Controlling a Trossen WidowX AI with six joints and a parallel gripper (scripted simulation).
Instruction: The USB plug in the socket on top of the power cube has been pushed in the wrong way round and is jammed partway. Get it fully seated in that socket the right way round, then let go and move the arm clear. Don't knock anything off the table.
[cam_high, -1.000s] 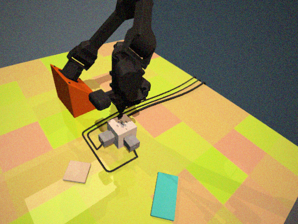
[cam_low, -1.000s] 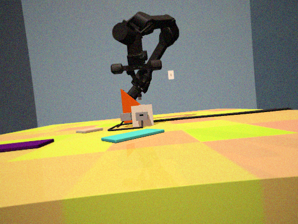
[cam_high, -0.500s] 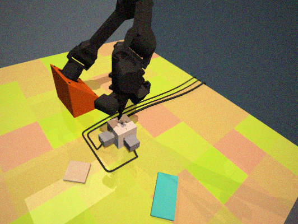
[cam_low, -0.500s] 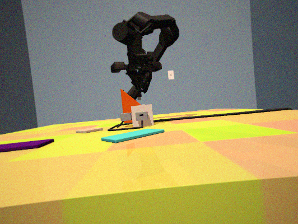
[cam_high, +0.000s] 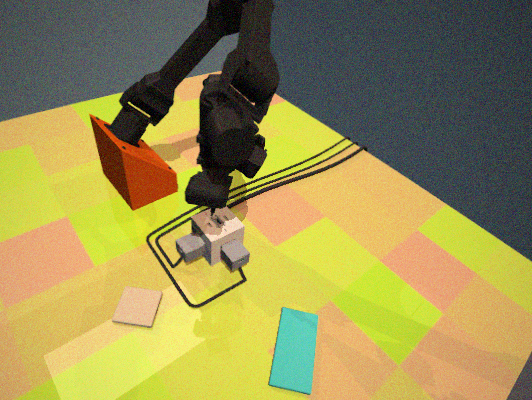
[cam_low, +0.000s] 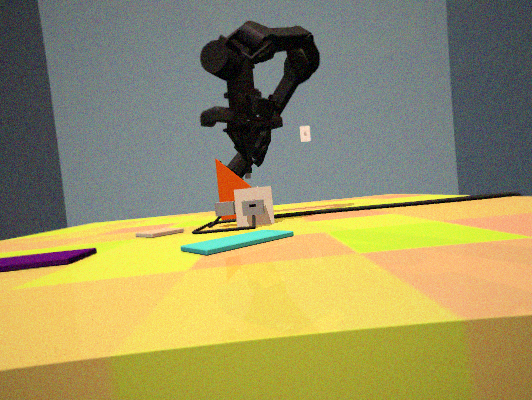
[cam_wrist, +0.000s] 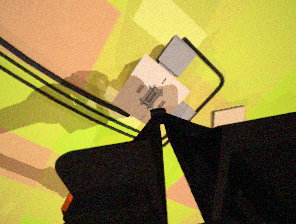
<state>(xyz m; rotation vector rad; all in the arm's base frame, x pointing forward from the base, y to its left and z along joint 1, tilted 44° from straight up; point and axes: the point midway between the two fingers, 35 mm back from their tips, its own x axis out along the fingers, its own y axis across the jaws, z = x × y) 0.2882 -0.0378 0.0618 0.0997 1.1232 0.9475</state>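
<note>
The USB plug lies 20 mm below my gripper tip. The rest, counted from my gripper tip: USB socket 70 mm below, 10 mm to the left; beige tile 190 mm to the right, 130 mm below, 10 mm ahead; teal slab 260 mm ahead, 130 mm below, 50 mm to the right.
</note>
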